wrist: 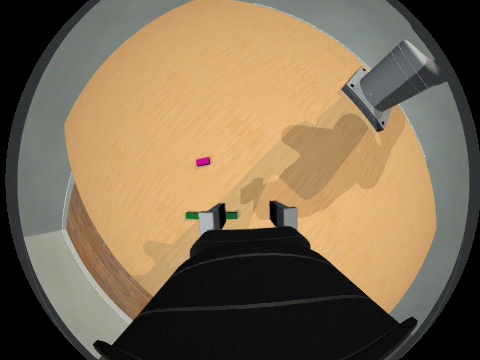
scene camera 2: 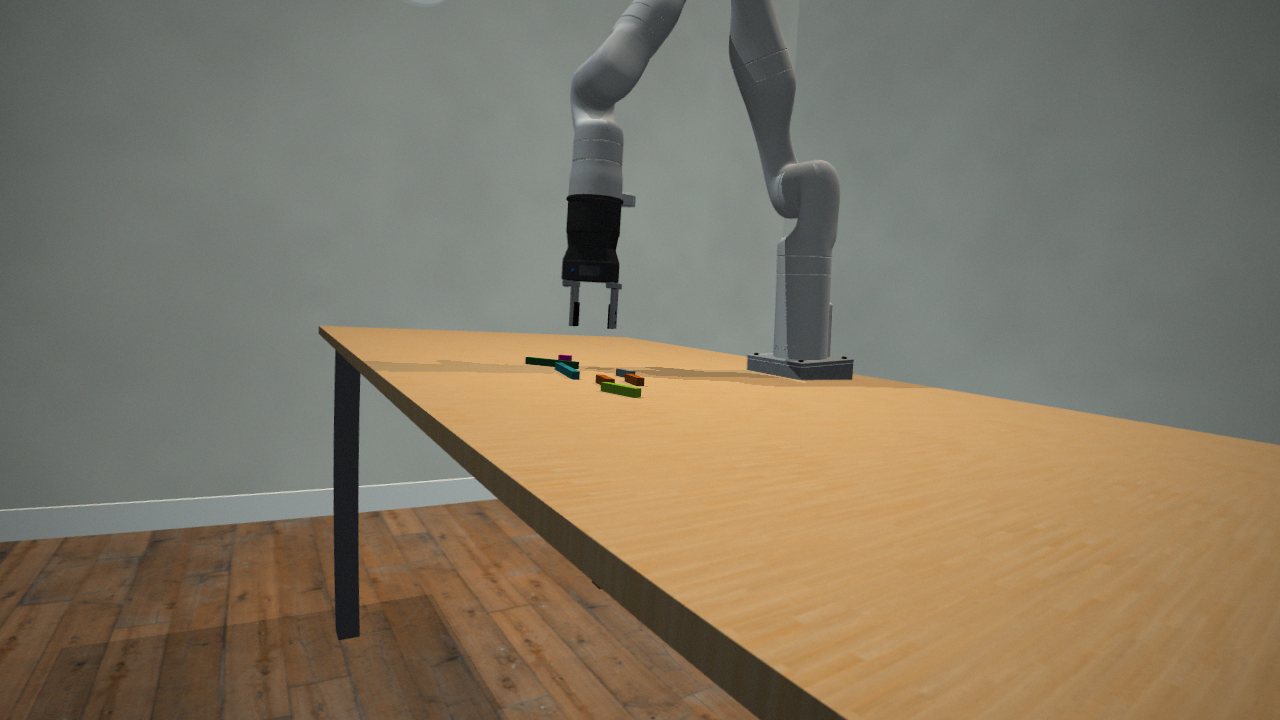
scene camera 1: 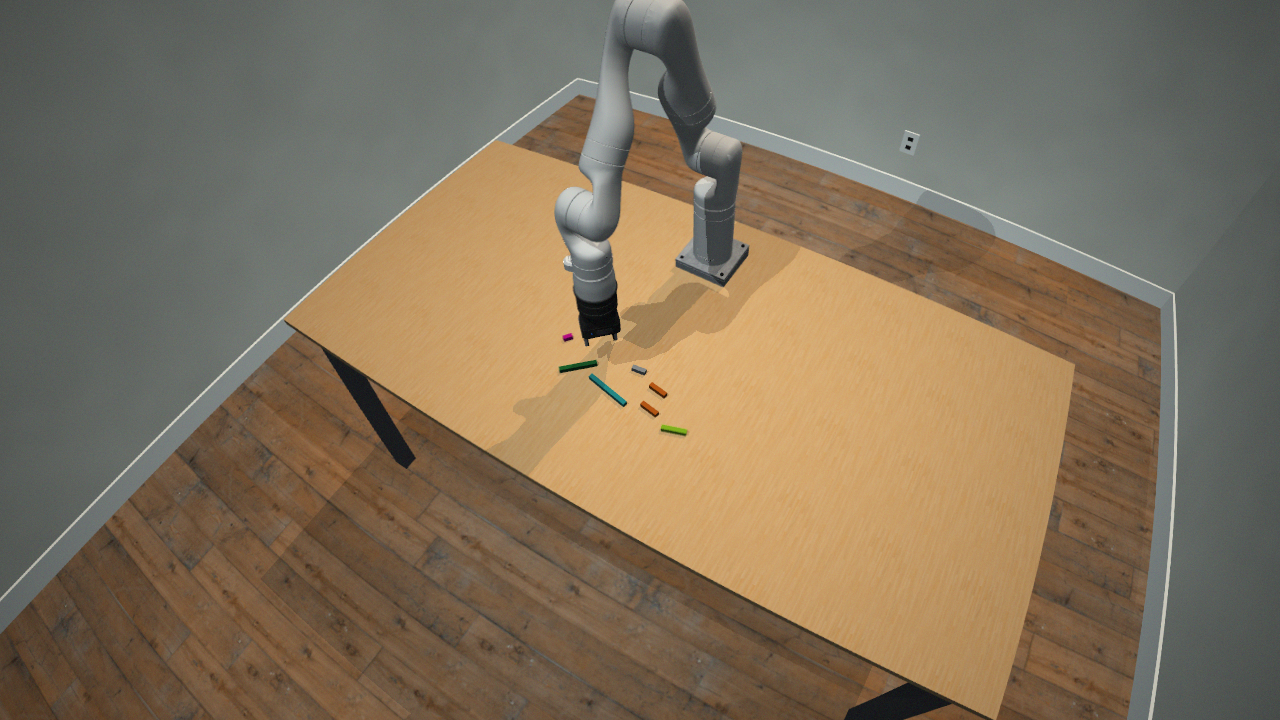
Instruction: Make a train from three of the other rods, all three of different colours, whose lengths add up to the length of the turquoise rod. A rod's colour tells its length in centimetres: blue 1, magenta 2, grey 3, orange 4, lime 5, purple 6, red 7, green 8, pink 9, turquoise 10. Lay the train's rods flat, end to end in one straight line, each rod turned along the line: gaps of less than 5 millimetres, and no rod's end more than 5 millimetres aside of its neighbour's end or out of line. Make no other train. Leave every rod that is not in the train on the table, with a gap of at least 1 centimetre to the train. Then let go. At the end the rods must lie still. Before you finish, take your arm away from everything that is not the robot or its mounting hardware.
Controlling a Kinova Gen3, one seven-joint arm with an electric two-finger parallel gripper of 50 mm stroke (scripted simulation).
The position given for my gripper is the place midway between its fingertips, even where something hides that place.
Note:
In view: my gripper (scene camera 2: 592, 327).
My gripper is seen too in the wrist view (wrist: 247, 211) and in scene camera 1 (scene camera 1: 600, 339).

